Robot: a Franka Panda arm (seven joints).
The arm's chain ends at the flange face. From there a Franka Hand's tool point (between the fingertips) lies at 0.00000 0.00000 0.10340 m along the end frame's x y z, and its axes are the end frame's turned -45 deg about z.
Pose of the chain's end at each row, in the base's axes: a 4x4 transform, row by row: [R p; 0 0 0 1], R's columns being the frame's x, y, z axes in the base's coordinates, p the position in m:
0.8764, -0.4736, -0.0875, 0.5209; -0.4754, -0.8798, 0.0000, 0.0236; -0.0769, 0.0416, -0.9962, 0.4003; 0, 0, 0, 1
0.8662, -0.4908, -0.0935, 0.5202; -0.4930, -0.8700, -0.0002, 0.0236; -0.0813, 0.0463, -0.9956, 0.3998; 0, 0, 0, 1
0.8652, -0.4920, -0.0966, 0.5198; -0.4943, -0.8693, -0.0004, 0.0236; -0.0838, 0.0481, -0.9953, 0.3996; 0, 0, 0, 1
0.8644, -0.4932, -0.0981, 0.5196; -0.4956, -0.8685, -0.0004, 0.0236; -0.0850, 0.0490, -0.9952, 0.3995; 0, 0, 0, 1
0.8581, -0.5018, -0.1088, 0.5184; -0.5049, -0.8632, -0.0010, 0.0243; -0.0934, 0.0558, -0.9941, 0.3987; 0, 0, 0, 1
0.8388, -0.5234, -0.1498, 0.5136; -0.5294, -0.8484, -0.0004, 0.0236; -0.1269, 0.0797, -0.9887, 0.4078; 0, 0, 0, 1
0.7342, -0.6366, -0.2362, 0.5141; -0.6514, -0.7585, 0.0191, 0.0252; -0.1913, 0.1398, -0.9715, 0.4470; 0, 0, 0, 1
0.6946, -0.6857, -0.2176, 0.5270; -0.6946, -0.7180, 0.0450, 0.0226; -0.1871, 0.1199, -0.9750, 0.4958; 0, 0, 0, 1
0.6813, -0.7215, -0.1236, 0.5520; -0.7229, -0.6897, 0.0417, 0.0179; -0.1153, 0.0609, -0.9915, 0.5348; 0, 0, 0, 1
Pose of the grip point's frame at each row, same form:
0.9546, 0.2848, -0.0875, 0.5119; 0.2860, -0.9583, 0.0000, 0.0236; -0.0838, -0.0250, -0.9962, 0.2973; 0, 0, 0, 1
0.9595, 0.2654, -0.0935, 0.5105; 0.2666, -0.9638, -0.0002, 0.0236; -0.0902, -0.0247, -0.9956, 0.2969; 0, 0, 0, 1
0.9597, 0.2639, -0.0966, 0.5098; 0.2652, -0.9642, -0.0004, 0.0236; -0.0933, -0.0252, -0.9953, 0.2967; 0, 0, 0, 1
0.9600, 0.2625, -0.0981, 0.5095; 0.2637, -0.9646, -0.0004, 0.0236; -0.0948, -0.0255, -0.9952, 0.2966; 0, 0, 0, 1
0.9616, 0.2519, -0.1088, 0.5072; 0.2534, -0.9674, -0.0010, 0.0242; -0.1055, -0.0266, -0.9941, 0.2959; 0, 0, 0, 1
0.9632, 0.2230, -0.1498, 0.4981; 0.2256, -0.9743, -0.0004, 0.0236; -0.1461, -0.0334, -0.9887, 0.3056; 0, 0, 0, 1
0.9693, 0.0690, -0.2362, 0.4897; 0.0757, -0.9969, 0.0191, 0.0272; -0.2341, -0.0364, -0.9715, 0.3465; 0, 0, 0, 1
0.9760, 0.0063, -0.2176, 0.5045; 0.0165, -0.9989, 0.0450, 0.0273; -0.2171, -0.0475, -0.9750, 0.3950; 0, 0, 0, 1
0.9919, -0.0284, -0.1236, 0.5392; -0.0235, -0.9989, 0.0417, 0.0222; -0.1246, -0.0385, -0.9915, 0.4323; 0, 0, 0, 1

